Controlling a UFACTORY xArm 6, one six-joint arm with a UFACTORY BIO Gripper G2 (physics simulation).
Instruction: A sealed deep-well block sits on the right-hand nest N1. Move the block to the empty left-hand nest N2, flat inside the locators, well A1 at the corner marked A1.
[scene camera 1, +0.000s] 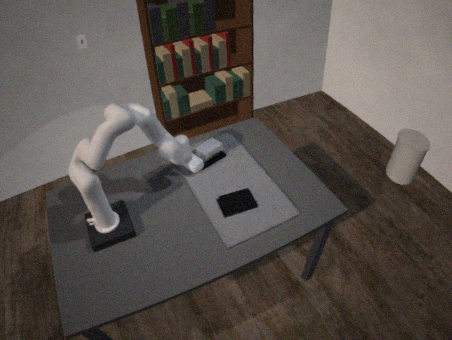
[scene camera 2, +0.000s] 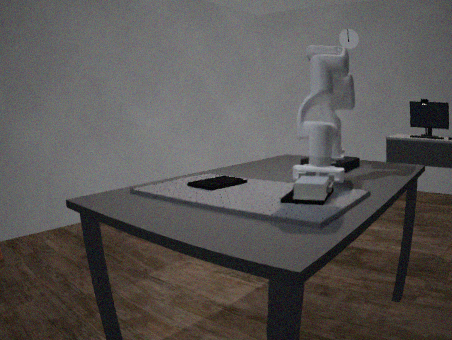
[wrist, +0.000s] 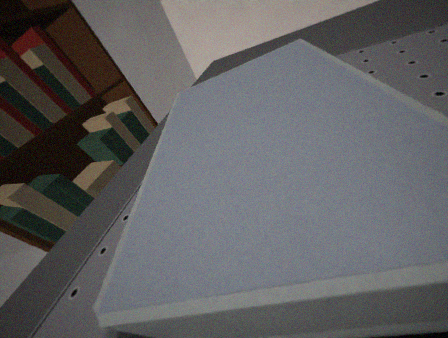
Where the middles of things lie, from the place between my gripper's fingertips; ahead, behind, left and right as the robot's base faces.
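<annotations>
The black nest N1 (scene camera 1: 236, 202) is 38 cm to the right of my hand, 3 cm ahead of it and 2 cm below it. And there's the white sealed deep-well block (scene camera 2: 306, 187): my gripper is 1 cm past it and 1 cm to the left of it.
</annotations>
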